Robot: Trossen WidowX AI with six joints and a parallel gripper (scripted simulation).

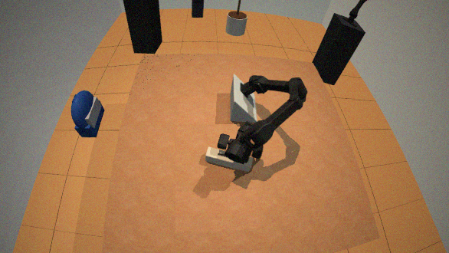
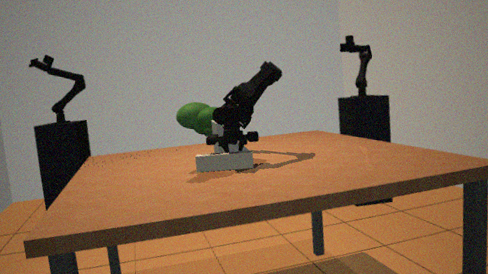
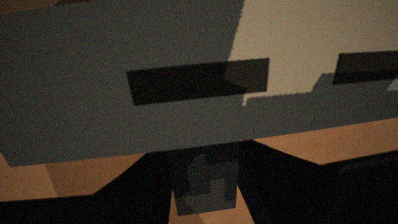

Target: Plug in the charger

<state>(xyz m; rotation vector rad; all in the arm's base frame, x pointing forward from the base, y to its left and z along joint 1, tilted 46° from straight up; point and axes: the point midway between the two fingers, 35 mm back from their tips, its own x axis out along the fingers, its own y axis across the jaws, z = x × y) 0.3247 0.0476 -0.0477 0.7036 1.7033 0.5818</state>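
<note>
The black two-prong charger is 2 cm ahead of my gripper tip and 1 cm above it.
</note>
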